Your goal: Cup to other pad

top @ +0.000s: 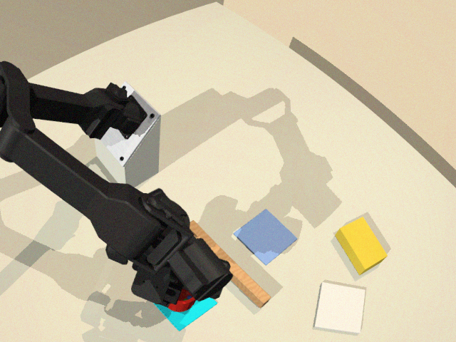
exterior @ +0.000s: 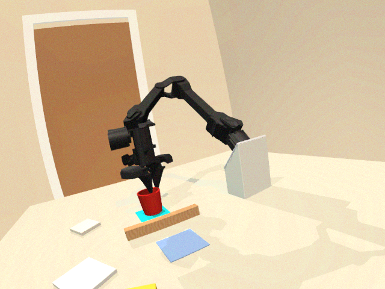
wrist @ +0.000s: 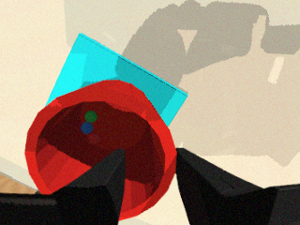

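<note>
My gripper tip is now 3 cm above the red cup, 2 cm short of it and 1 cm to the right of it. Round my gripper tip: wooden bar: 13 cm to the left, 6 cm below, 2 cm ahead; then cyan pad: 7 cm below, 3 cm ahead, 2 cm to the left; then light blue pad: 24 cm to the left, 7 cm below, 1 cm ahead.
</note>
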